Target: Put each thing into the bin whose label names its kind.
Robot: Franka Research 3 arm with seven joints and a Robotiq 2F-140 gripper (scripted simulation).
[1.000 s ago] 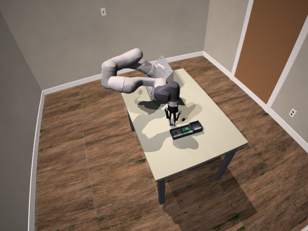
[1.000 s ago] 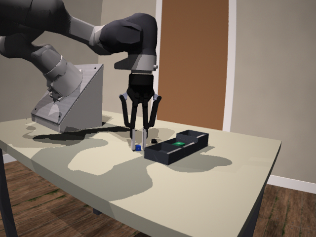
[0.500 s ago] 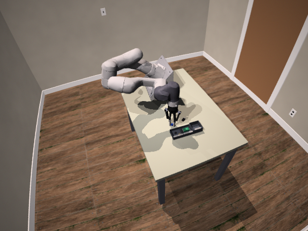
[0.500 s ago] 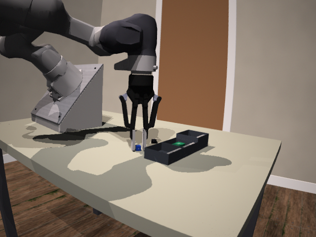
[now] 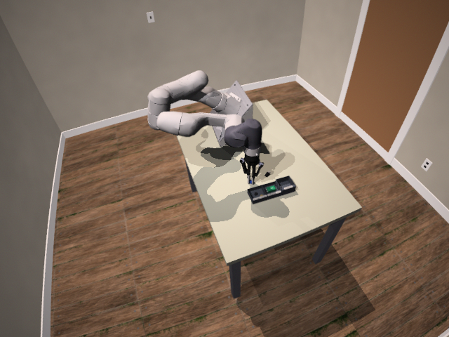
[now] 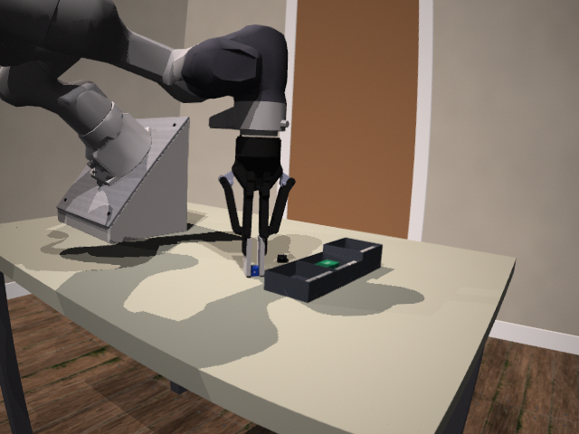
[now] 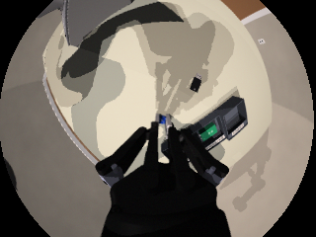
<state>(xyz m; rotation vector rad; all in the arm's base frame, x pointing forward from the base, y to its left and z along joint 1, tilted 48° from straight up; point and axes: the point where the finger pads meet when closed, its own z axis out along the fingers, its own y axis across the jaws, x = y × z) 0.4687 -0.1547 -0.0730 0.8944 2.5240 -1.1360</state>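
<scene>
Now: the joined bins 100 mm ahead of my hand, 80 mm to the left of it and 10 mm below it. From my hand the other things lie so: green block: 90 mm ahead, 70 mm to the left, 20 mm below; then tan ring: 120 mm ahead, 20 mm to the left, 20 mm below; then small blue cube: 30 mm below.
</scene>
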